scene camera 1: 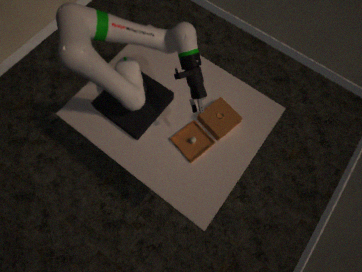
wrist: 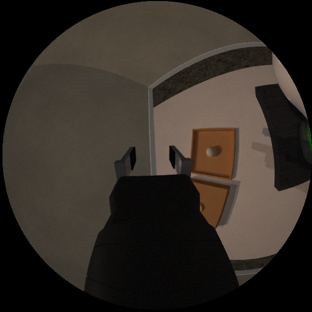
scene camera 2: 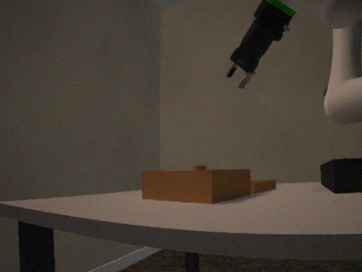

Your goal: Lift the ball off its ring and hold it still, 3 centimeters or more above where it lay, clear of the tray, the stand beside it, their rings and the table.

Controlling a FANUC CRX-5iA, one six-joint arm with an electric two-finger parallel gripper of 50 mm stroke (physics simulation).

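Places are measured from the arm's base along level axes (x ahead, y left, z up), in centimetres.
Pixels of known places: gripper, between the fingertips: (scene camera 1: 198, 112) (scene camera 2: 234, 82).
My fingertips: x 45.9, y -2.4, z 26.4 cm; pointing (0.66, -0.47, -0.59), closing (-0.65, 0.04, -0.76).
Note:
Behind a point stands the place of what it marks.
A small pale ball (scene camera 1: 192, 140) @[x 47.4, y -6.5, z -2.5 cm] (wrist: 212, 151) sits near the middle of the shallow orange tray (scene camera 1: 191, 159) @[x 52.8, y -15.3, z -7.0 cm] (scene camera 2: 264, 186) @[x 38.5, y -1.6, z -5.8 cm] (wrist: 213, 175); the ring under it cannot be made out. The taller orange stand (scene camera 1: 231, 126) @[x 61.7, y 13.4, z -0.8 cm] (scene camera 2: 177, 185) @[x 54.2, y 24.6, z -3.7 cm] (wrist: 218, 192) is beside the tray, with an empty ring (scene camera 1: 220, 116) @[x 53.0, y 15.2, z -0.7 cm] (scene camera 2: 198, 168) @[x 52.1, y 16.9, z -0.2 cm] (wrist: 201, 207) on its top. My gripper (scene camera 1: 198, 107) @[x 45.9, y -2.4, z 26.4 cm] (scene camera 2: 237, 81) @[x 45.9, y -2.4, z 26.4 cm] (wrist: 152, 153) is open and empty. It hangs tilted, well above the table and higher than the stand in the second scene view. The ball does not show in that view.
The white table (scene camera 1: 175, 182) @[x 52.8, y -31.6, z -7.2 cm] (scene camera 2: 95, 210) @[x 61.3, y 42.2, z -7.2 cm] (wrist: 250, 240) bears the tray and stand. The black robot base plate (scene camera 1: 131, 122) @[x 12.1, y -18.5, z -0.2 cm] (scene camera 2: 345, 175) @[x 18.4, y 11.9, z -3.2 cm] (wrist: 285, 145) is beyond the tray. The white arm (scene camera 1: 100, 77) @[x 9.3, y -21.5, z 47.1 cm] reaches over the table from the base.

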